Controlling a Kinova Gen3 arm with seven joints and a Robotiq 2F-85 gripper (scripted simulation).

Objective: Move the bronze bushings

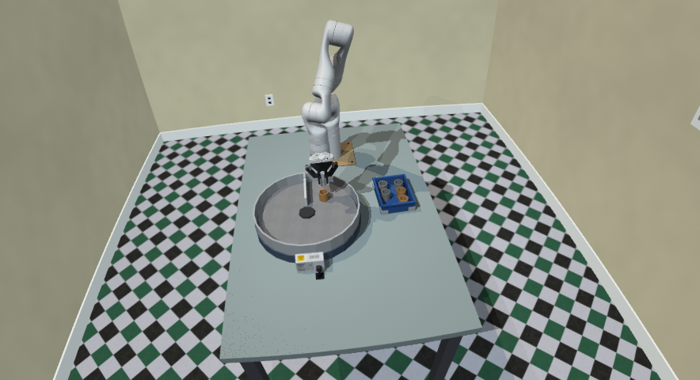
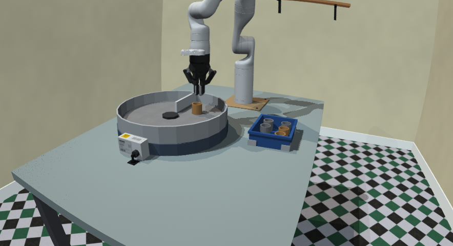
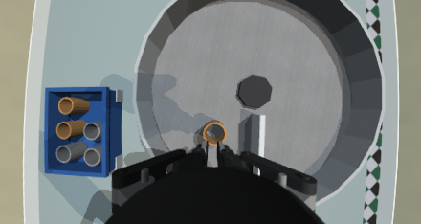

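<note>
My gripper is now 29 cm to the right of the blue crate, 12 cm above it and 4 cm past it. From my hand the other things lie so: turntable disc 10 cm ahead, 9 cm below, 7 cm to the right.
</note>
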